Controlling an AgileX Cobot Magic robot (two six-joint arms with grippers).
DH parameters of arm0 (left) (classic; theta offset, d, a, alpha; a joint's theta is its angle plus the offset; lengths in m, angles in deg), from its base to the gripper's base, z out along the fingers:
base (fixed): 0 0 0 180
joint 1: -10.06 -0.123 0 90
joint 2: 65.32 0 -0.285 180
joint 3: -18.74 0 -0.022 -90
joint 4: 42.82 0.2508 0 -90
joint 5: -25.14 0 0.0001 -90
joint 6: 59.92 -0.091 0 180
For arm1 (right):
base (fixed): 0 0 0 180
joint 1: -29.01 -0.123 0 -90
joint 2: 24.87 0 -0.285 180
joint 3: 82.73 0 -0.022 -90
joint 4: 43.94 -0.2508 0 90
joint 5: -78.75 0 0.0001 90
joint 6: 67.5 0.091 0 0
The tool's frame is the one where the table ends.
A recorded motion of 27 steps. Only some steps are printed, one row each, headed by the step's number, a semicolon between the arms.
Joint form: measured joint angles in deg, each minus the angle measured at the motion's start. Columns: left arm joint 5, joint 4, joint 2, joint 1, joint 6, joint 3; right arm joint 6, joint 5, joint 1, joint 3, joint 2, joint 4.
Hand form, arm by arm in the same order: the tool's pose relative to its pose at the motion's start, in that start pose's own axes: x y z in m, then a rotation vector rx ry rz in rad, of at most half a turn. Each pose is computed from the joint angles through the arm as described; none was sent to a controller.
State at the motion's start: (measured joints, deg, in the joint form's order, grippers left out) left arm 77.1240 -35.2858 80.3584 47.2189 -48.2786 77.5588; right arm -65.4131 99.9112 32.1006 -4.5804 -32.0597 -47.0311
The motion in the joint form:
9: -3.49 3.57 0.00 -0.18 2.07 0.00; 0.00 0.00 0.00 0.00 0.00 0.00
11: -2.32 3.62 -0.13 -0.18 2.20 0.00; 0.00 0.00 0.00 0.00 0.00 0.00
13: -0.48 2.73 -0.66 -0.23 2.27 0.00; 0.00 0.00 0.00 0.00 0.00 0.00
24: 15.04 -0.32 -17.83 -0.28 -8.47 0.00; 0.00 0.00 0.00 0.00 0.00 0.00
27: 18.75 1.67 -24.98 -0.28 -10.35 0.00; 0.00 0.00 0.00 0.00 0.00 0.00
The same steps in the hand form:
9: -0.0065 0.0047 -0.0001 -0.0355 -0.0699 0.0015; 0.0000 0.0000 0.0000 0.0000 0.0000 0.0000
11: -0.0054 0.0053 -0.0012 -0.0407 -0.0525 -0.0010; 0.0000 0.0000 0.0000 0.0000 0.0000 0.0000
13: -0.0048 0.0055 -0.0056 -0.0359 -0.0278 -0.0145; 0.0000 0.0000 0.0000 0.0000 0.0000 0.0000
24: -0.0357 0.0156 -0.1584 -0.0127 -0.0476 0.1071; 0.0000 0.0000 0.0000 0.0000 0.0000 0.0000
27: -0.0400 0.0250 -0.2238 -0.0466 -0.1096 0.1353; 0.0000 0.0000 0.0000 0.0000 0.0000 0.0000

